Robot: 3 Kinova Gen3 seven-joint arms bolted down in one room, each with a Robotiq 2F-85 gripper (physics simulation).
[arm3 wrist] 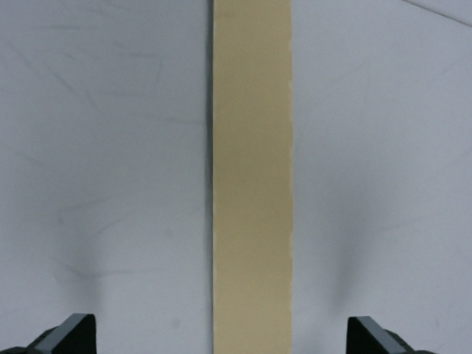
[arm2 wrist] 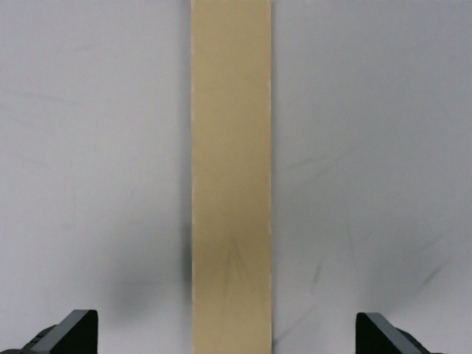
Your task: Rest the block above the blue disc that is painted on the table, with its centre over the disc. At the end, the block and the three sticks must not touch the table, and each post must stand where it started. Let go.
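Note:
In the arm2 wrist view a tan stick runs from the top edge to the bottom edge, on or close over the grey table. The arm2 gripper is open, with one fingertip on each side of the stick and wide gaps between. In the arm3 wrist view a tan stick also runs from top to bottom over the grey table. The arm3 gripper is open, its fingertips apart on either side of that stick. The block, the blue disc, the posts and the arm1 gripper do not show in these views.
A thin dark line crosses the top right corner of the arm3 wrist view. Soft shadows lie on the table on both sides of the stick in each view. The ends of the sticks are out of view.

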